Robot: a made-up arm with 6 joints.
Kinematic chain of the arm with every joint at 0, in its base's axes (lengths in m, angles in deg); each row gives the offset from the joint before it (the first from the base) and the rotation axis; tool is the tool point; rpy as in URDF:
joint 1: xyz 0 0 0.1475 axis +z
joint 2: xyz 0 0 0 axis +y
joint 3: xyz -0.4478 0 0.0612 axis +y
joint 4: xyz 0.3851 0 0.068 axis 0.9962 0 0.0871
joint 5: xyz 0 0 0 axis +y
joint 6: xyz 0.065 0 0.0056 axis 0.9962 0 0.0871
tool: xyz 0 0 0 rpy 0 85 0
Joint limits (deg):
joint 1: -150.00..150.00
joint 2: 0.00..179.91
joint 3: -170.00..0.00
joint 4: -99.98..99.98
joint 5: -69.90..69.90
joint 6: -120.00..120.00
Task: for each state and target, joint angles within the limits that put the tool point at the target. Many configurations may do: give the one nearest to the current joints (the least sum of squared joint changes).
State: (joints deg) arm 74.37 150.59 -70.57 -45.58 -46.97 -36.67
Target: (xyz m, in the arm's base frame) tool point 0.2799 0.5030 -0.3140
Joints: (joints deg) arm 57.88 176.92 -89.57 -42.92 -43.14 -36.67
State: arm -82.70 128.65 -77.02 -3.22 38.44 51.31
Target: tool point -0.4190 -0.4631 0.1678
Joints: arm -131.71 125.58 -77.01 -6.44 39.16 51.31
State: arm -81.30 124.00 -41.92 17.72 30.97 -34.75
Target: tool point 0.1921 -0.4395 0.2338
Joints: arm -67.70 105.56 -52.72 18.89 31.21 -34.75
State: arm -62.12 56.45 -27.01 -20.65 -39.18 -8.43
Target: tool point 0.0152 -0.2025 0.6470
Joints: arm -88.70 51.70 -51.41 -14.80 -39.54 -8.43
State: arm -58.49 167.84 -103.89 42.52 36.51 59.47
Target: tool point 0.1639 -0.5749 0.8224
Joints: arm -75.31 118.99 -155.05 44.13 16.28 59.47
